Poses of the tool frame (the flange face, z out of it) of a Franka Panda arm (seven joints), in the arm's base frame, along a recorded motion.
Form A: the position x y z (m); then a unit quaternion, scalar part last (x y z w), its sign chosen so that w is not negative.
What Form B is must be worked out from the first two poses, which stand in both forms.
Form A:
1: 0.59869 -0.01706 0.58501 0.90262 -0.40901 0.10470 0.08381
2: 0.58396 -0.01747 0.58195 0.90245 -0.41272 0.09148 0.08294
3: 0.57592 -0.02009 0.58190 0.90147 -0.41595 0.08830 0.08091
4: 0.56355 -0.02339 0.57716 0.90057 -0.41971 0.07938 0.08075
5: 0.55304 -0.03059 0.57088 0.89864 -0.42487 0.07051 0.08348
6: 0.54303 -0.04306 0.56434 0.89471 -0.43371 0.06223 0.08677
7: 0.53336 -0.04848 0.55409 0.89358 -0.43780 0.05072 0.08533
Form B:
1: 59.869 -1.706 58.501 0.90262 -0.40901 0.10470 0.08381
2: 58.396 -1.747 58.195 0.90245 -0.41272 0.09148 0.08294
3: 57.592 -2.009 58.190 0.90147 -0.41595 0.08830 0.08091
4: 56.355 -2.339 57.716 0.90057 -0.41971 0.07938 0.08075
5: 55.304 -3.059 57.088 0.89864 -0.42487 0.07051 0.08348
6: 54.303 -4.306 56.434 0.89471 -0.43371 0.06223 0.08677
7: 53.336 -4.848 55.409 0.89358 -0.43780 0.05072 0.08533
